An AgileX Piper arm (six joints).
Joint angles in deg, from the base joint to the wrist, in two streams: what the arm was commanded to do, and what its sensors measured. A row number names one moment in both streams.
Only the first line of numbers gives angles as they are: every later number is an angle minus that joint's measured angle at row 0.
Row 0, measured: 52.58, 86.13, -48.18, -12.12, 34.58, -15.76
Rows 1 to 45, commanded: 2.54, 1.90, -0.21, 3.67, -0.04, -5.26; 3.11, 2.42, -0.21, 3.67, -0.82, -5.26; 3.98, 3.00, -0.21, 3.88, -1.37, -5.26; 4.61, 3.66, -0.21, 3.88, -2.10, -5.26; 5.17, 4.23, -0.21, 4.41, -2.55, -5.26; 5.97, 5.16, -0.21, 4.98, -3.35, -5.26; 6.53, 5.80, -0.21, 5.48, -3.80, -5.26; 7.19, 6.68, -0.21, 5.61, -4.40, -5.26; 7.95, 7.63, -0.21, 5.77, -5.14, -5.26; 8.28, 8.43, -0.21, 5.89, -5.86, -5.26; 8.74, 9.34, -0.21, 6.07, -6.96, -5.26; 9.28, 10.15, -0.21, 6.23, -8.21, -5.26; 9.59, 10.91, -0.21, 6.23, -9.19, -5.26; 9.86, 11.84, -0.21, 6.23, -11.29, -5.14; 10.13, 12.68, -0.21, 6.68, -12.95, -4.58; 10.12, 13.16, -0.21, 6.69, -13.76, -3.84; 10.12, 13.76, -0.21, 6.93, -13.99, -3.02; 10.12, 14.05, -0.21, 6.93, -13.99, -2.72; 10.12, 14.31, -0.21, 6.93, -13.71, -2.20; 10.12, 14.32, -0.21, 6.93, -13.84, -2.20; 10.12, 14.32, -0.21, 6.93, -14.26, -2.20; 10.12, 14.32, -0.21, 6.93, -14.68, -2.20; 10.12, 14.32, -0.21, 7.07, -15.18, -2.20; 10.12, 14.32, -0.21, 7.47, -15.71, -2.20; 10.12, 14.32, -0.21, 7.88, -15.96, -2.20; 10.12, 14.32, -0.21, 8.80, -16.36, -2.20; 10.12, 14.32, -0.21, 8.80, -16.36, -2.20; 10.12, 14.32, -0.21, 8.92, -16.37, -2.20; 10.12, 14.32, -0.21, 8.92, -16.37, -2.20; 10.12, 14.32, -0.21, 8.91, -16.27, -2.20; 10.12, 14.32, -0.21, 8.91, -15.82, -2.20; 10.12, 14.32, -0.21, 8.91, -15.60, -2.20; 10.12, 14.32, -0.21, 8.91, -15.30, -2.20; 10.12, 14.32, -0.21, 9.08, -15.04, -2.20; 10.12, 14.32, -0.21, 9.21, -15.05, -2.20; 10.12, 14.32, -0.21, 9.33, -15.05, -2.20; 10.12, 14.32, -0.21, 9.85, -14.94, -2.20; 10.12, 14.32, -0.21, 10.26, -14.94, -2.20; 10.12, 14.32, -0.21, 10.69, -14.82, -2.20; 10.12, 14.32, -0.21, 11.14, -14.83, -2.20; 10.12, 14.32, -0.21, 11.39, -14.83, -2.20; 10.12, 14.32, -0.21, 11.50, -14.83, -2.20; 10.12, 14.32, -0.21, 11.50, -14.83, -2.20; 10.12, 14.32, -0.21, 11.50, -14.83, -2.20; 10.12, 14.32, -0.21, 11.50, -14.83, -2.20
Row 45, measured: 9.92, 14.35, 0.00, 11.09, -14.96, -2.27
